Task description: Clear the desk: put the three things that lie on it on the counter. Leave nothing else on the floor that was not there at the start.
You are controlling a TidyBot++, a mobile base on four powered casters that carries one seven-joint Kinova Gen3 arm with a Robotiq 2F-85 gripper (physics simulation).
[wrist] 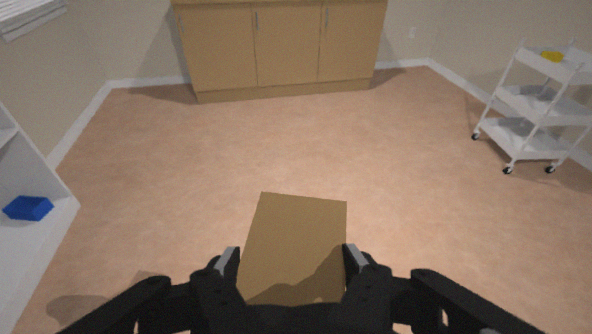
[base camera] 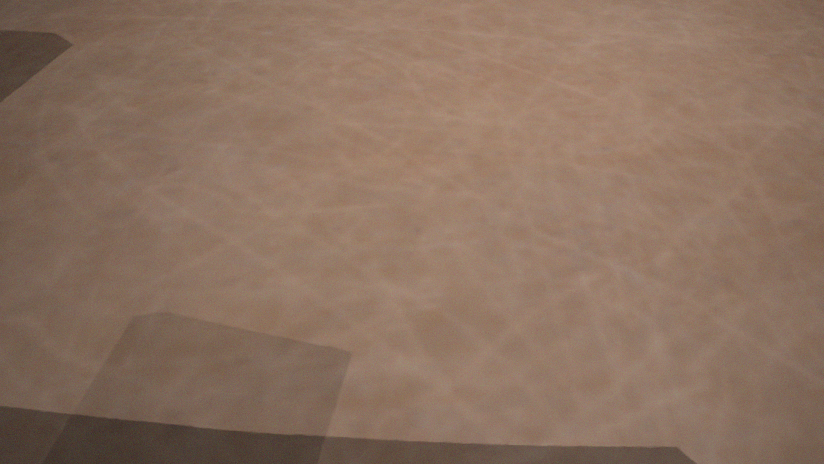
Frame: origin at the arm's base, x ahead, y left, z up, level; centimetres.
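Seen in the pictures: gripper, fingertip midpoint: [wrist: 291,261].
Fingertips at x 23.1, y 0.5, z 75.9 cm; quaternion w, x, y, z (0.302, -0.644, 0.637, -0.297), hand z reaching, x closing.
Offsets run from my fingertips to a thing's top centre. Level surfaces: height alone.
My gripper [wrist: 291,261] is shut on a brown box with a flat, plain face {dx +0.2, dy -0.2, dz +0.9 cm} [wrist: 300,235] and holds it above the floor; the box's lower part is hidden behind the gripper's body. A wooden cabinet [wrist: 287,47] with three doors stands against the far wall in the wrist view; a strip of its top edge shows at the upper border, and whether it is the counter I cannot tell for sure. The desk does not show in either view.
A white cart [wrist: 546,117] on casters stands at the right, with a yellow thing [wrist: 552,56] on its top shelf. At the left is a white shelf unit [wrist: 37,250] with a blue bin {dx +94.5, dy +142.7, dz -98.1 cm} [wrist: 28,208] on a low shelf. The base camera shows floor {dz -115.6 cm} [base camera: 461,201] with shadows.
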